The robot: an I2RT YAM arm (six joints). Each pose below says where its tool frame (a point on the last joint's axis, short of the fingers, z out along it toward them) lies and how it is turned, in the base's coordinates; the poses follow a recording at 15 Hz.
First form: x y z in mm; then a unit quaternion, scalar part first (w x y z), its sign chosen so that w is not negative.
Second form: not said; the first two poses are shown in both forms.
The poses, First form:
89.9 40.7 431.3 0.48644 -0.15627 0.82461 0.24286
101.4 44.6 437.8 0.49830 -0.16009 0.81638 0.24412
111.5 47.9 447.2 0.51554 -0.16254 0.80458 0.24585
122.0 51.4 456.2 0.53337 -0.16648 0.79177 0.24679
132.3 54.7 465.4 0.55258 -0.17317 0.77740 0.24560
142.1 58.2 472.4 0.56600 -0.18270 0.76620 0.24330
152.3 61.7 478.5 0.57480 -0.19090 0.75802 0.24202
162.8 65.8 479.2 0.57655 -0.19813 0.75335 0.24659
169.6 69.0 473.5 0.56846 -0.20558 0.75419 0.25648
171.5 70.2 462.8 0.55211 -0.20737 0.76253 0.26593
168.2 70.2 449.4 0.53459 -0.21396 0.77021 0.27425
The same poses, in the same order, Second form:
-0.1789 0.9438 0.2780 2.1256 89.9 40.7 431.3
-0.1846 0.9416 0.2816 2.0983 101.4 44.6 437.8
-0.1897 0.9390 0.2869 2.0583 111.5 47.9 447.2
-0.1968 0.9360 0.2918 2.0164 122.0 51.4 456.2
-0.2078 0.9327 0.2947 1.9707 132.3 54.7 465.4
-0.2216 0.9294 0.2951 1.9383 142.1 58.2 472.4
-0.2333 0.9263 0.2958 1.9169 152.3 61.7 478.5
-0.2425 0.9220 0.3018 1.9126 162.8 65.8 479.2
-0.2499 0.9167 0.3118 1.9323 169.6 69.0 473.5
-0.2487 0.9146 0.3189 1.9718 171.5 70.2 462.8
-0.2532 0.9114 0.3245 2.0135 168.2 70.2 449.4

